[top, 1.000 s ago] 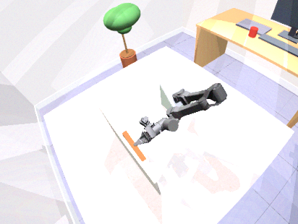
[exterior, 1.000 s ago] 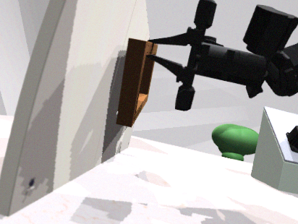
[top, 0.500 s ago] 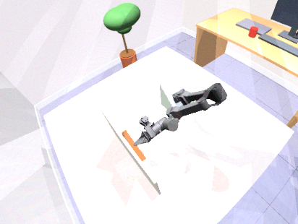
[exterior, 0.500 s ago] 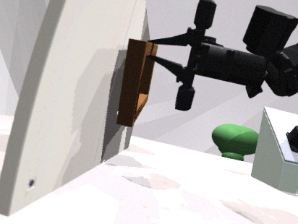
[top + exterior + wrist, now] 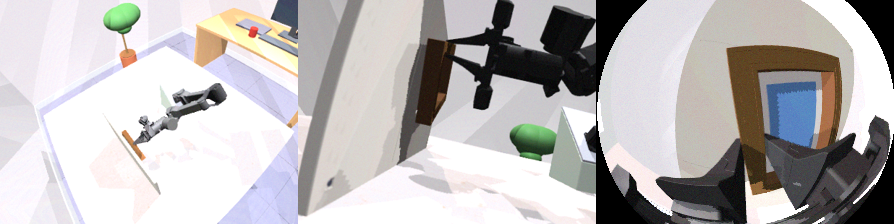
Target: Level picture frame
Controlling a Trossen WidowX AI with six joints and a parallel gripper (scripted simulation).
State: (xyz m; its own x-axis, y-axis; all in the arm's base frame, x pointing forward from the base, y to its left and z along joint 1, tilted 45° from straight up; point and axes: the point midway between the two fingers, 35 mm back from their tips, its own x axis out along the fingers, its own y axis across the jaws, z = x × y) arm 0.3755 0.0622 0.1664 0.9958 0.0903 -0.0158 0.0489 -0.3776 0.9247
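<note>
My gripper tip is 5 cm above the brown picture frame, 2 cm to the left of it and 1 cm short of it. From my gripper tip the other things lie so: wall panel: 6 cm below, 2 cm ahead, 1 cm to the right.
</note>
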